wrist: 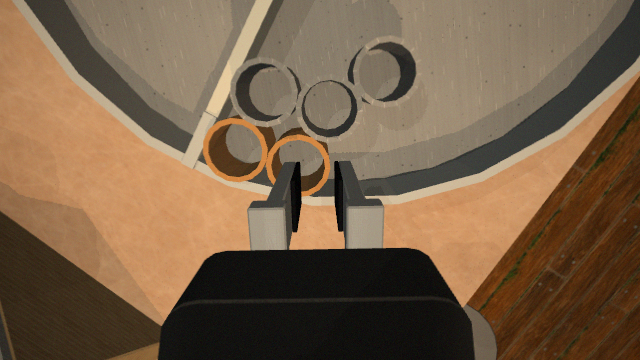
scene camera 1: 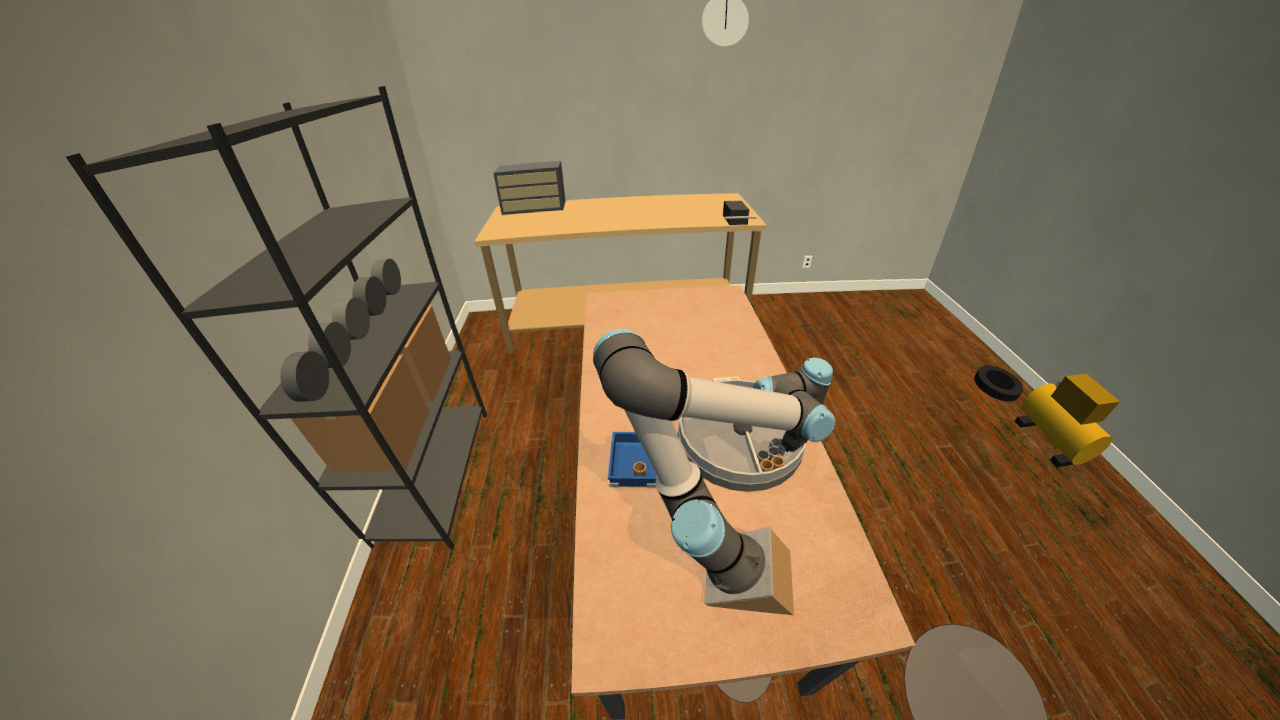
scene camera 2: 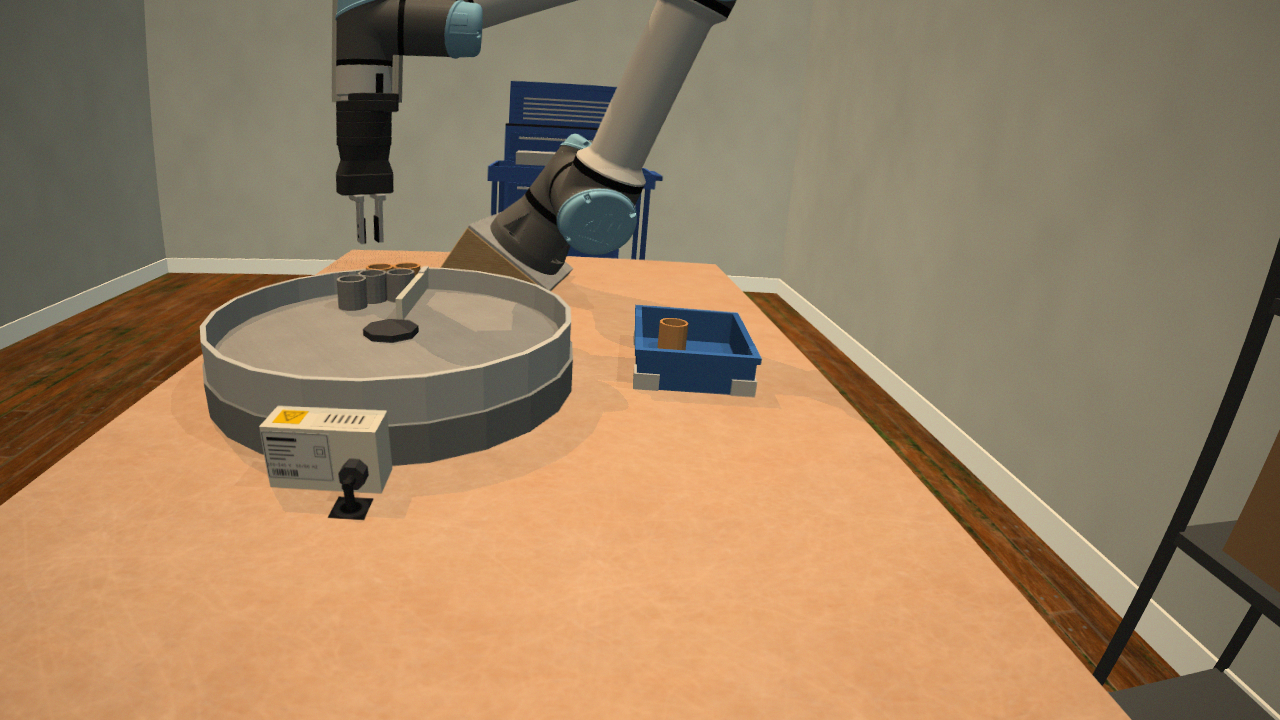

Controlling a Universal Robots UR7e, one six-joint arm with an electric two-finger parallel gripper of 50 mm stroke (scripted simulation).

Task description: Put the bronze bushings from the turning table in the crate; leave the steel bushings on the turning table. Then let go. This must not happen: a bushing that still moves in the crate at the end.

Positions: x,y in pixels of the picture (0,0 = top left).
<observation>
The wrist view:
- gripper: 317,182
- bronze bushing: 218,158
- bronze bushing: 310,184
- turning table: 482,75
</observation>
